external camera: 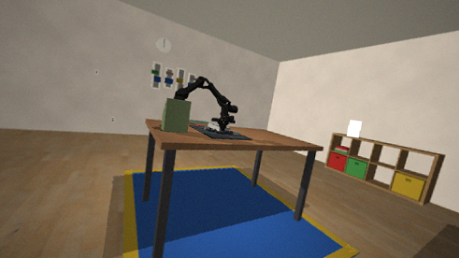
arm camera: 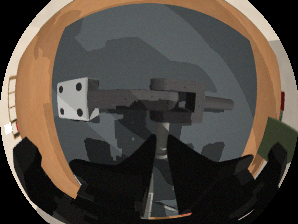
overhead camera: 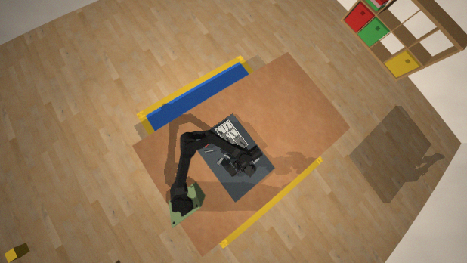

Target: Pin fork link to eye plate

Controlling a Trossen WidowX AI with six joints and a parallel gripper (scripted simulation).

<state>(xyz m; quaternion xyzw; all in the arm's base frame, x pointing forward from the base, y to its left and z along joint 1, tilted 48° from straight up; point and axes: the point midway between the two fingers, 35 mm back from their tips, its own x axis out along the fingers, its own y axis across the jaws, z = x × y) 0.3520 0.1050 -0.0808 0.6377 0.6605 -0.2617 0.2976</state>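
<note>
Right now my hand is 10 mm to the left of the grey pin and 30 mm above it. From my hand the other things lie so: grey mat (60 mm to the left, 50 mm below); then pale block (90 mm ahead, 40 mm to the right, 30 mm below); then white parts box (50 mm ahead, 170 mm to the left, 30 mm below).
</note>
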